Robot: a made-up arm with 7 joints.
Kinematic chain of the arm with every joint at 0, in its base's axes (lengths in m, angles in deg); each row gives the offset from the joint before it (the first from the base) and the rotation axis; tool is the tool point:
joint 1: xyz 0 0.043 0 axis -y
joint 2: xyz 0 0.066 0 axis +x
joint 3: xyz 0 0 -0.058 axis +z
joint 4: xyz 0 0 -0.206 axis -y
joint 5: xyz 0 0 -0.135 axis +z
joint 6: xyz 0 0 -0.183 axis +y
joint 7: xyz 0 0 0 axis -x
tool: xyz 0 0 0
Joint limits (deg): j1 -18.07..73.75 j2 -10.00..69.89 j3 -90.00..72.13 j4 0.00..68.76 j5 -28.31..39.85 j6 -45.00..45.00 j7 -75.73..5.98
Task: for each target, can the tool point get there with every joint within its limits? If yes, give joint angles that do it. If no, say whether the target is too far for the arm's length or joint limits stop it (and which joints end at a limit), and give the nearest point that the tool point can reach.
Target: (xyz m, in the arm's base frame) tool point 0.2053 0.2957 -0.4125
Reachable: yes | joints -2.95 2.31 36.99 62.96 -4.62 -6.38 -5.11
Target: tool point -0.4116 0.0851 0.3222
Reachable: no: joint limits stop it (at a limit: joint 1, joint 2, joint 4) | nearest point -0.0870 0.5586 0.1482 | short by 0.600 m
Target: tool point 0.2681 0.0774 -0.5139
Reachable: yes | joints 25.70 0.97 -65.68 8.21 19.04 -18.23 -1.83
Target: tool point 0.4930 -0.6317 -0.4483
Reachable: no: too far | nearest point 0.3111 -0.2113 -0.2829 | short by 0.487 m
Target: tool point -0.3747 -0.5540 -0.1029
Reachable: no: too far | nearest point -0.0999 -0.2487 -0.3061 | short by 0.458 m
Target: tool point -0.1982 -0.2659 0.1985
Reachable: no: joint limits stop it (at a limit: joint 1, joint 2, joint 3, joint 4) | nearest point -0.0999 -0.2487 -0.3061 | short by 0.514 m
